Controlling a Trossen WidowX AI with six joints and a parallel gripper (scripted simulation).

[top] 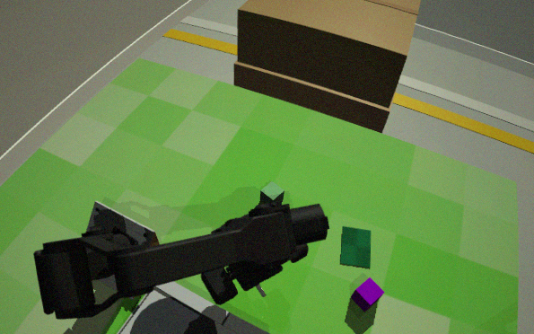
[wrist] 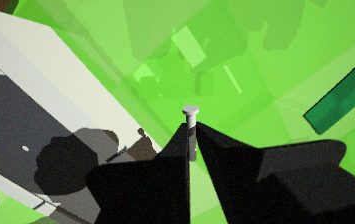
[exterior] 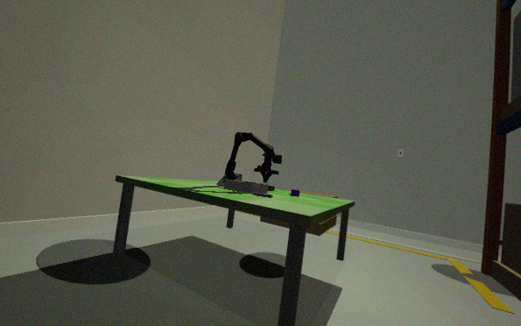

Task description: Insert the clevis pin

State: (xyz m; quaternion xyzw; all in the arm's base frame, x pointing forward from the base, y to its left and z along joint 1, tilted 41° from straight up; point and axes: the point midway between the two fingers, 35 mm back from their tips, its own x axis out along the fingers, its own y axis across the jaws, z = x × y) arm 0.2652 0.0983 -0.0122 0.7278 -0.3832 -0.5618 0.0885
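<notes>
Now: gripper tip 170 mm to the left of the dark grey disc, 70 mm past it and 10 mm above it. Round my gripper tip: steel tray (170 mm to the right, 40 mm behind, 20 mm below); steel clevis pin (10 mm ahead, 10 mm above); purple cube (210 mm ahead, 110 mm to the left, 50 mm below).
</notes>
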